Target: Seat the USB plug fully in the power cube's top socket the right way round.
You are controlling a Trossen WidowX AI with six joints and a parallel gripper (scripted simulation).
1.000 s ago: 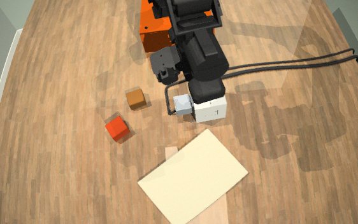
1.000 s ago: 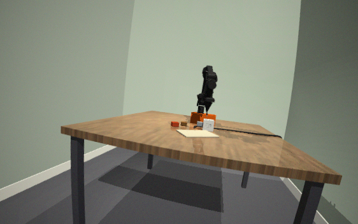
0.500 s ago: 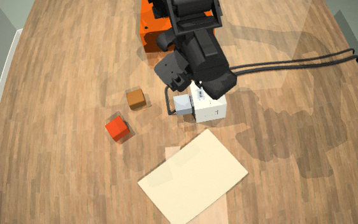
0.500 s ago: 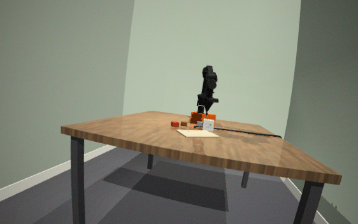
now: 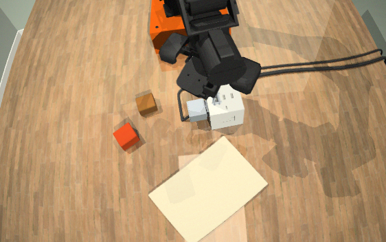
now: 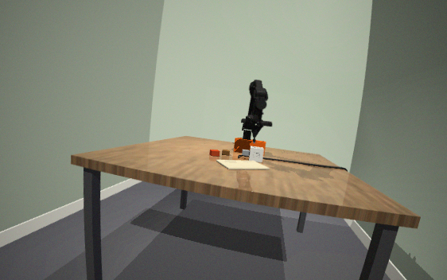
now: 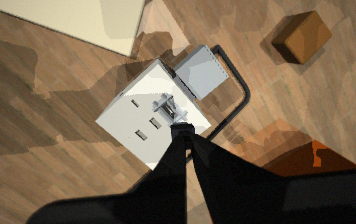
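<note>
Right now the dark USB plug is 10 mm below my gripper tip. Also, from my gripper tip: USB socket: 10 mm to the left, 60 mm below; brown block: 70 mm behind, 150 mm to the right, 120 mm below; cream sheet: 180 mm ahead, 60 mm to the right, 130 mm below.
</note>
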